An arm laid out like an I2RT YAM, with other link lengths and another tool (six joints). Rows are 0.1 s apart.
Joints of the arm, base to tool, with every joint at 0 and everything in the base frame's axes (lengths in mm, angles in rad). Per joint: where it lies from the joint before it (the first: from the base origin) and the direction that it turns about. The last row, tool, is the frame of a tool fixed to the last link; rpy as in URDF.
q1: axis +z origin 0 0 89.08
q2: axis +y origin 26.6 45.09 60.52
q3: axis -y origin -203.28 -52.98 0
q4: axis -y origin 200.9 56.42 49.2
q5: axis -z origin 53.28 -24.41 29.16
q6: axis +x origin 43.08 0 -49
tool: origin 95 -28 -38 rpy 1.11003 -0.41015 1.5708
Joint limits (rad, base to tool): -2.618..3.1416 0..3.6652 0..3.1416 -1.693..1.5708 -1.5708..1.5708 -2.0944..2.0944
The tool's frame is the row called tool.
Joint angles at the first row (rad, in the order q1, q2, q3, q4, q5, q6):
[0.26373, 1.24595, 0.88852, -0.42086, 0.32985, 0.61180]
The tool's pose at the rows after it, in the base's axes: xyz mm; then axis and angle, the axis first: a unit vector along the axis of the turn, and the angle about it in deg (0 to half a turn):
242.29 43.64 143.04 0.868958 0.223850 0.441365 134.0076
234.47 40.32 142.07 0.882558 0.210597 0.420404 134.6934
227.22 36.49 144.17 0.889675 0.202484 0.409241 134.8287
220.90 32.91 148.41 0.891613 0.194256 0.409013 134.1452
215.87 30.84 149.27 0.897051 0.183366 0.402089 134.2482
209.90 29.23 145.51 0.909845 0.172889 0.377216 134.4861
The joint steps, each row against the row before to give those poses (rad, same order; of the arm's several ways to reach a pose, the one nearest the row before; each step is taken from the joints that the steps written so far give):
[-0.00459, -0.01417, 0.00830, -0.04267, -0.00538, 0.02317]
[-0.01723, -0.01078, 0.00586, -0.05532, -0.01001, 0.03493]
[-0.01402, -0.02601, 0.00112, -0.04576, -0.00432, 0.01480]
[-0.00281, -0.03948, -0.00663, -0.03000, 0.01383, 0.00875]
[-0.00794, -0.01914, -0.00280, -0.02695, 0.00043, 0.01991]
[-0.00787, 0.01345, 0.00626, -0.04097, 0.00196, 0.03676]

